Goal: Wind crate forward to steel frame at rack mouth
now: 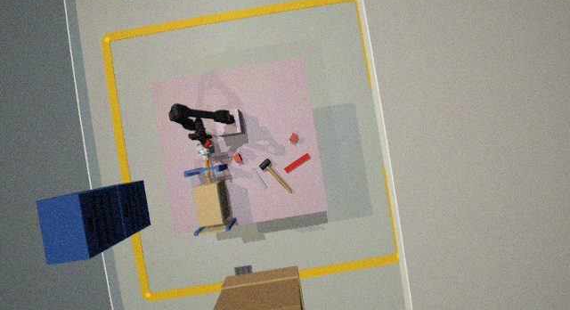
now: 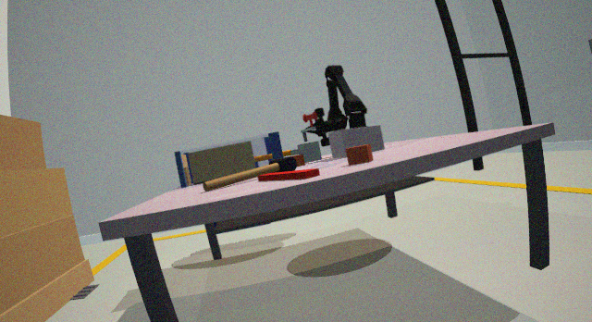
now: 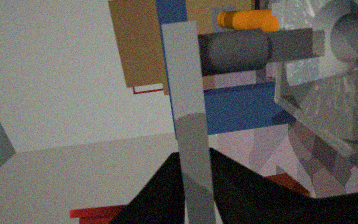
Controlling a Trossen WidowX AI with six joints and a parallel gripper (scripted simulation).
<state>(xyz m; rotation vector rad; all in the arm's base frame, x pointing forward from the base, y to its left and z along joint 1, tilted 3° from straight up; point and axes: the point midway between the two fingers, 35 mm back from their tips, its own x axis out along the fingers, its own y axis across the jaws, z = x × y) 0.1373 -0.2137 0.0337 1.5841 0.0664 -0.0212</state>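
The red knob lies 2 cm behind my gripper tip, 5 cm to the left of it and 4 cm above it. Also, from my gripper tip: grey winch (3 cm behind, 6 cm to the right, 12 cm below); blue steel frame (15 cm ahead, 6 cm to the right, 4 cm below); winch handle (1 cm behind, 1 cm to the left, 1 cm above).
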